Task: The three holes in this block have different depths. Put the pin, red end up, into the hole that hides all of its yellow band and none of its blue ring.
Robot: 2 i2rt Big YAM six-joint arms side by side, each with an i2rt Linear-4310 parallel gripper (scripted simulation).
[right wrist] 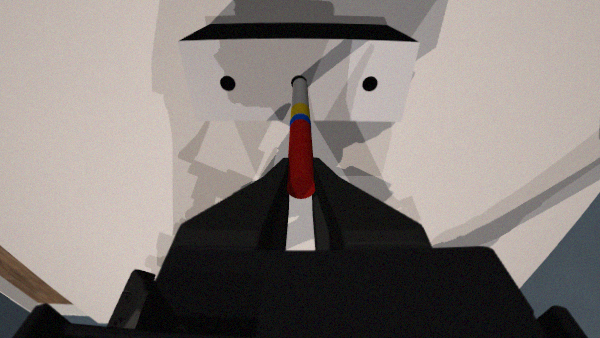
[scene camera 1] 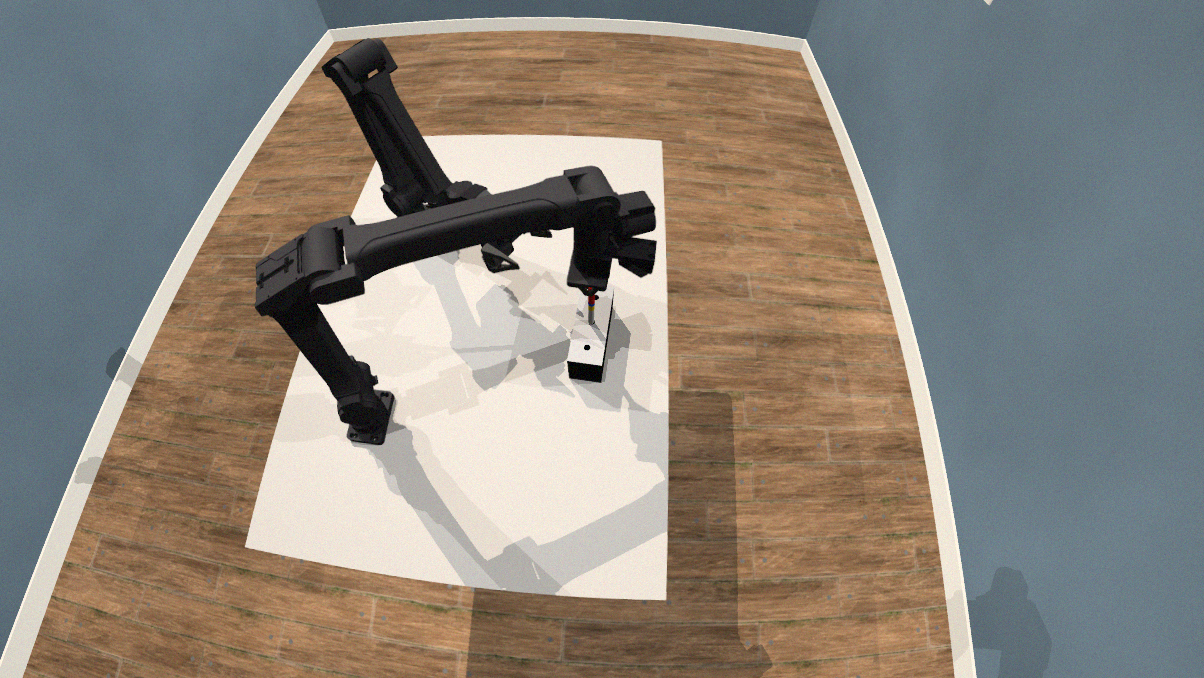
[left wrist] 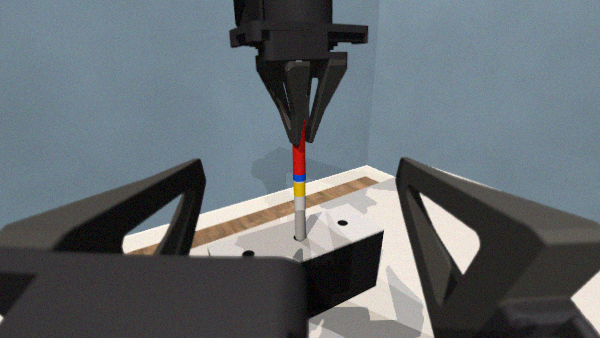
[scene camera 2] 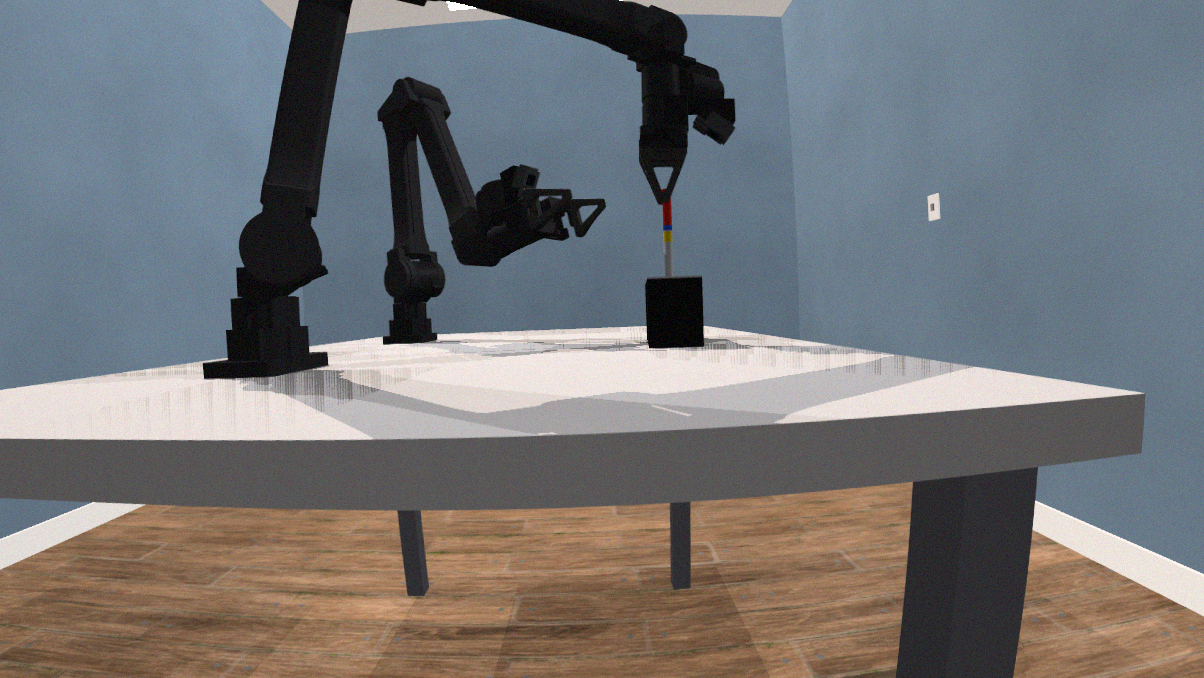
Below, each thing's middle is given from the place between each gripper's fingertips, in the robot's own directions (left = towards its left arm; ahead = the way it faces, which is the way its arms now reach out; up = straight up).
Right now my right hand (scene camera 2: 663, 203) is 16 cm above the block (scene camera 2: 674, 304). Round my right hand: pin (right wrist: 300, 184) (4 cm below).
Right now my left hand (scene camera 2: 588, 198) is 120 mm short of the pin, 80 mm to the left of it and 50 mm above it. Round my left hand: block 120 mm ahead, 80 mm to the right, 180 mm below.
